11 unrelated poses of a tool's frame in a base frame.
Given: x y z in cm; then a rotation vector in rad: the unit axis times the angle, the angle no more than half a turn.
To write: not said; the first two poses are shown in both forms.
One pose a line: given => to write
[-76.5, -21.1, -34.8, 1.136, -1.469, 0.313] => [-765, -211, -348, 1.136, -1.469, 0.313]
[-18.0, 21.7, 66.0, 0.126, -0.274, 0.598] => [-180, 217, 660, 0.126, -0.274, 0.598]
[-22.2, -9.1, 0.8, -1.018, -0.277, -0.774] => [-222, -91, 8, -1.018, -0.277, -0.774]
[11.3, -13.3, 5.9, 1.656, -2.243, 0.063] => [113, -133, 59, 1.656, -2.243, 0.063]
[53.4, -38.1, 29.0, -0.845, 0.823, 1.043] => [534, -381, 290, -0.845, 0.823, 1.043]
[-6.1, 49.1, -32.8, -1.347, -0.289, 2.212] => [-61, 491, -328, -1.347, -0.289, 2.212]
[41.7, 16.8, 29.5, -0.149, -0.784, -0.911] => [417, 168, 295, -0.149, -0.784, -0.911]
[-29.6, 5.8, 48.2, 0.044, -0.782, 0.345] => [-296, 58, 482, 0.044, -0.782, 0.345]
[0.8, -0.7, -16.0, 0.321, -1.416, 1.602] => [8, -7, -160, 0.321, -1.416, 1.602]
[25.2, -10.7, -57.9, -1.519, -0.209, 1.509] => [252, -107, -579, -1.519, -0.209, 1.509]
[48.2, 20.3, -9.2, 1.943, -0.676, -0.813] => [482, 203, -92, 1.943, -0.676, -0.813]
